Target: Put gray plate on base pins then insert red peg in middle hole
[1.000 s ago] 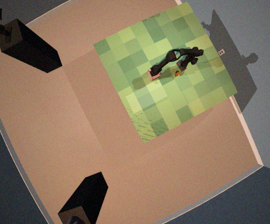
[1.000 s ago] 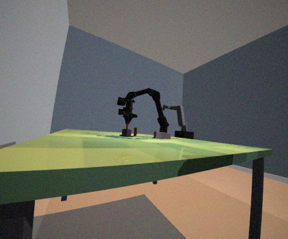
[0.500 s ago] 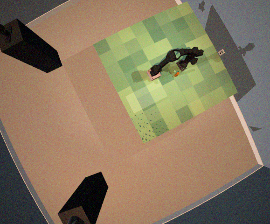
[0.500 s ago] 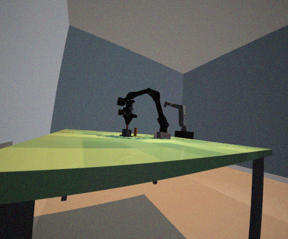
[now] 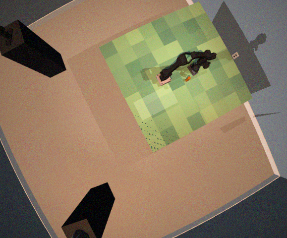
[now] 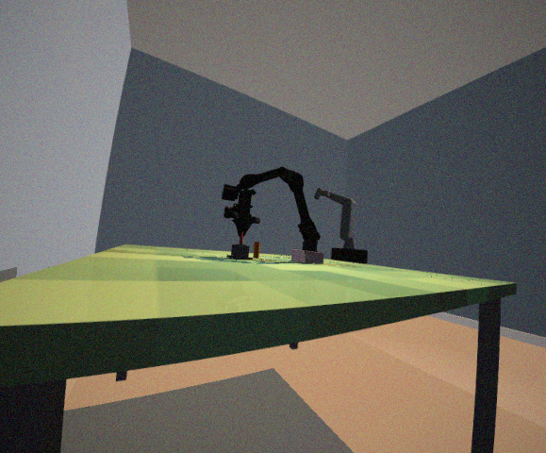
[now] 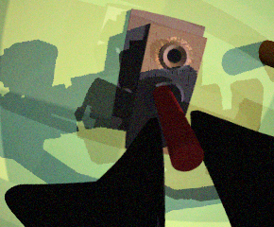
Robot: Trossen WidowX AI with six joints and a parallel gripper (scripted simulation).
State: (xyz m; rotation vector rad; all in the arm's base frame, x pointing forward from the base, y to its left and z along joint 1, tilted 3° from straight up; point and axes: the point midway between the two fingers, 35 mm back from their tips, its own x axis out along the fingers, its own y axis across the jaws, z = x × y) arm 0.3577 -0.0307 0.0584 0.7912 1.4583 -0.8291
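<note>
The red peg lies 3 cm below my gripper tip. From my gripper tip the other things lie so: gray base (9 cm below); then gray plate (5 cm below); then orange cylinder (11 cm behind, 8 cm to the right, 6 cm below).
</note>
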